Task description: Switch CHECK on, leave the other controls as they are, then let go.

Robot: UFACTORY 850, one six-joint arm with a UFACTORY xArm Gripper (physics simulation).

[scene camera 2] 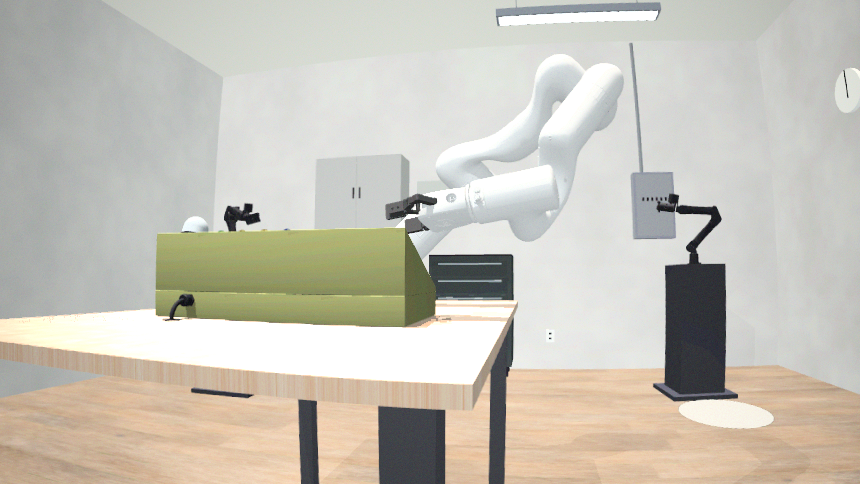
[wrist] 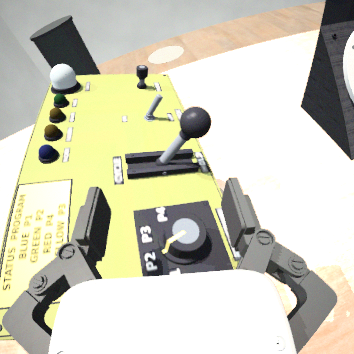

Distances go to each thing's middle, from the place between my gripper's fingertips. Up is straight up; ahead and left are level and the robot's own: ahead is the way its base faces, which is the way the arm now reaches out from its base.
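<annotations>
There is the ball-ended lever (wrist: 194,121), 7 cm below my hand, 4 cm behind it and 12 cm to the right of it. The yellow-green control console (scene camera 2: 366,276) is 10 cm below my hand, and it is also 19 cm to the right of the hand and 8 cm ahead of it.
</annotations>
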